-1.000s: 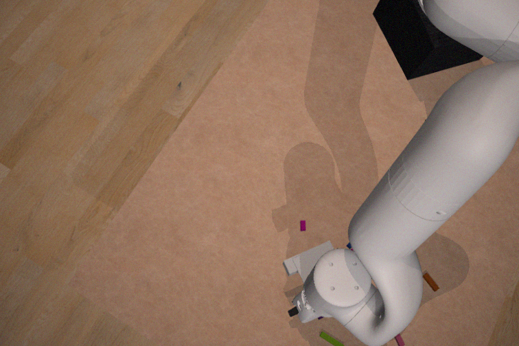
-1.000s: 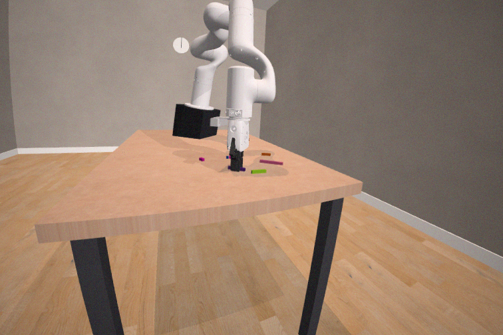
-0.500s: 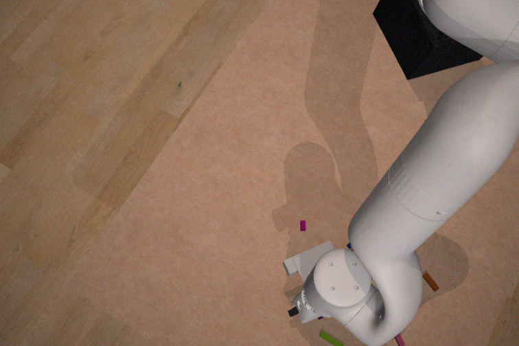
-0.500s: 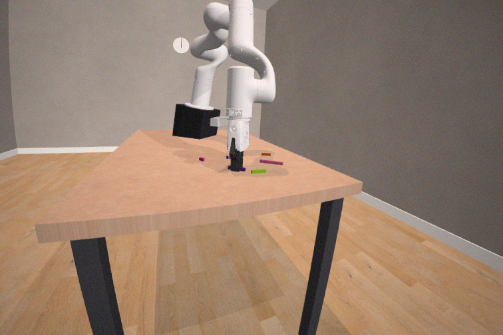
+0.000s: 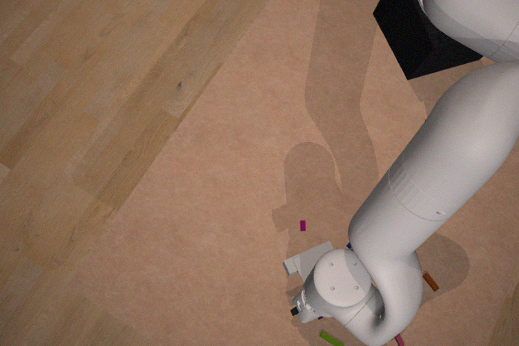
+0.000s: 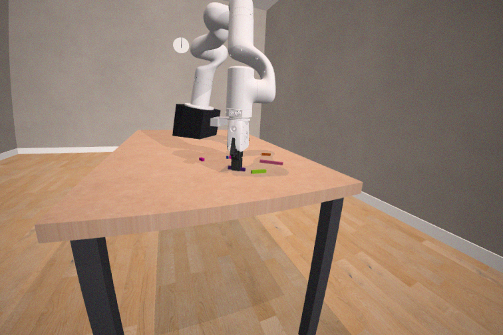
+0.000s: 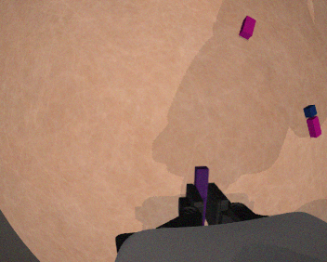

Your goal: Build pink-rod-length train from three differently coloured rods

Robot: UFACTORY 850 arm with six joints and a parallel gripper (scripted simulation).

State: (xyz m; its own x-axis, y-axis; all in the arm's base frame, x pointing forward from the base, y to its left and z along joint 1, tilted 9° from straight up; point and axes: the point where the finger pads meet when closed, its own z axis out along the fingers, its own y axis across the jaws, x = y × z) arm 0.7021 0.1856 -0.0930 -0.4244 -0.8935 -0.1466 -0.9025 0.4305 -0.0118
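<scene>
The purple rod is 2 cm below my hand. From my hand the other things lie so: lime rod (7 cm to the left, 3 cm ahead, 2 cm below); then blue rod (14 cm behind, 2 cm to the right, 2 cm below); then pink rod (14 cm to the left, 7 cm behind, 2 cm below).
</scene>
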